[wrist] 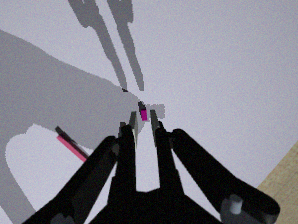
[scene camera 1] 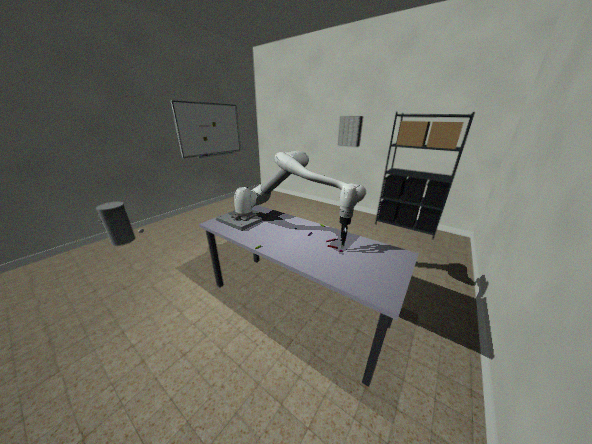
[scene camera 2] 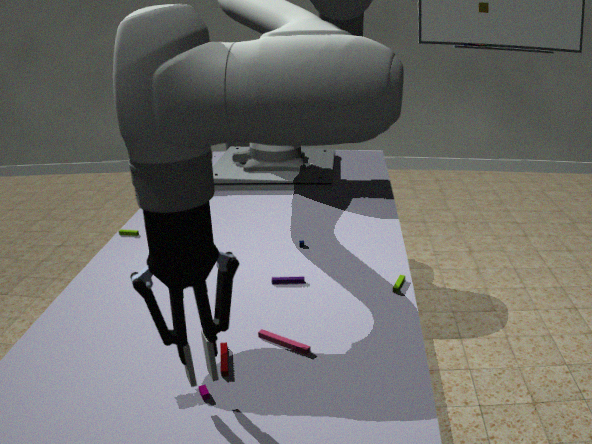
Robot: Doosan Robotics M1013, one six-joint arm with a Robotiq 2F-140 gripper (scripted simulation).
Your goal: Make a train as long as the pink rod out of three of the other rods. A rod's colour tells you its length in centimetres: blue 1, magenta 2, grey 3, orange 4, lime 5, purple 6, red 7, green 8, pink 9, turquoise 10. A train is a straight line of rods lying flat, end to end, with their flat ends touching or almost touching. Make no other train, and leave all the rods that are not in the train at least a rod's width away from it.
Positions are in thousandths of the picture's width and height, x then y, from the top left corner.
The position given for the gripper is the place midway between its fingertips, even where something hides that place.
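Visible: the gripper (scene camera 2: 342, 850). The wrist view likewise contains the gripper (wrist: 482, 529).
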